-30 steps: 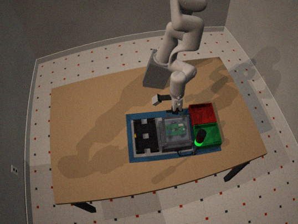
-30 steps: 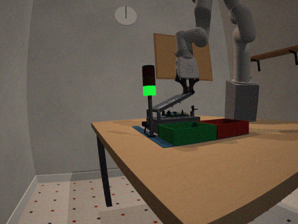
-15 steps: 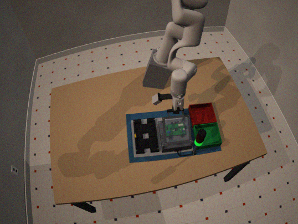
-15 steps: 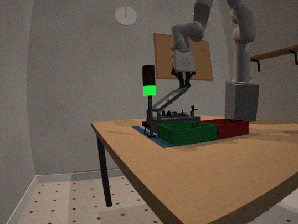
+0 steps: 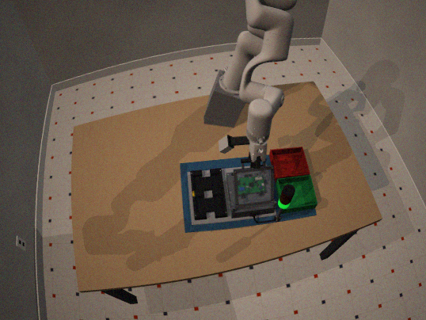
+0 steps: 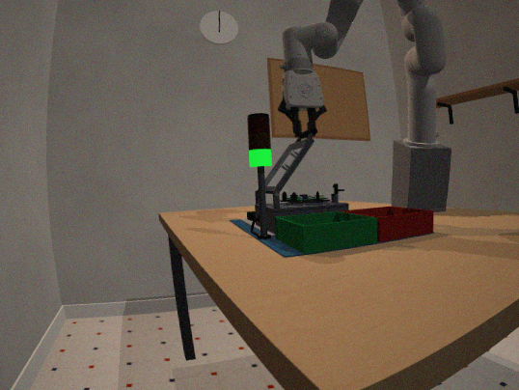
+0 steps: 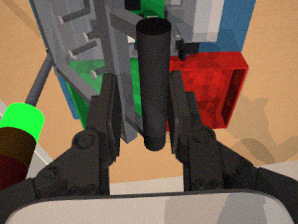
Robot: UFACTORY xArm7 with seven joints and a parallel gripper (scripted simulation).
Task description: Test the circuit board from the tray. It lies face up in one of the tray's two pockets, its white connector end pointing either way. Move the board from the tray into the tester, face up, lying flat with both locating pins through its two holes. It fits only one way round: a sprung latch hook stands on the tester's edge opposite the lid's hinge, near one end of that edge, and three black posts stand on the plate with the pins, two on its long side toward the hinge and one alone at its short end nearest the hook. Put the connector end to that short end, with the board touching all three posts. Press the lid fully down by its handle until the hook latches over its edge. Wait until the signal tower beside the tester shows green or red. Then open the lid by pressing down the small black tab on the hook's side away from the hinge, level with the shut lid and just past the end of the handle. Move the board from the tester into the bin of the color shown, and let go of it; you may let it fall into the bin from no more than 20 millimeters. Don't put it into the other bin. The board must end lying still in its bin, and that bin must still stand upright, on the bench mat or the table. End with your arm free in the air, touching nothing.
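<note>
Now: hand 10 mm short of the green circuit board and 170 mm above it. Also, from my hand: green bin: 110 mm ahead, 180 mm to the left, 230 mm below; then latch hook: 40 mm behind, 70 mm to the left, 160 mm below; then tester lid: 50 mm ahead, 10 mm to the right, 80 mm below.
</note>
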